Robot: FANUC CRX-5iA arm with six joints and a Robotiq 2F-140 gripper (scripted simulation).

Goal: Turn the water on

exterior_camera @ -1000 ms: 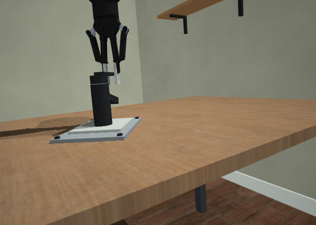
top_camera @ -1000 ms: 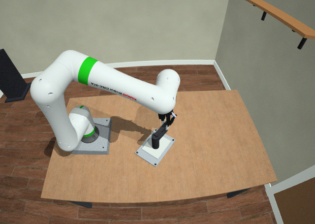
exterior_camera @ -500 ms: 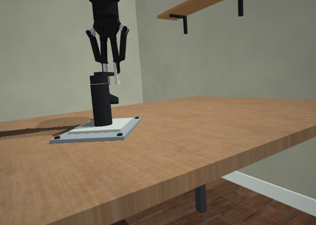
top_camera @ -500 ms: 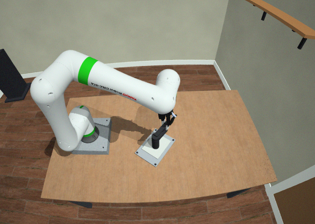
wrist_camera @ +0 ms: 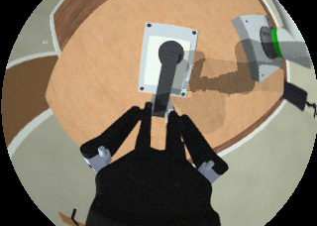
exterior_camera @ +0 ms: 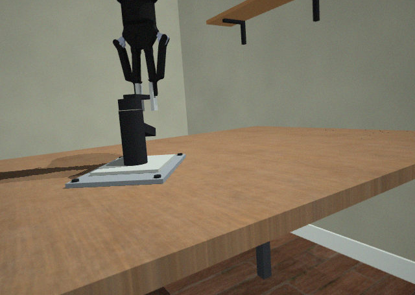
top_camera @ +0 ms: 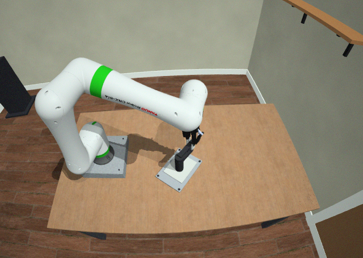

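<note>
My hand is 3 cm to the left of the flat lever and 3 cm past it. From my hand the other things lie so: black tap 5 cm to the right, 5 cm below, 5 cm behind.
</note>
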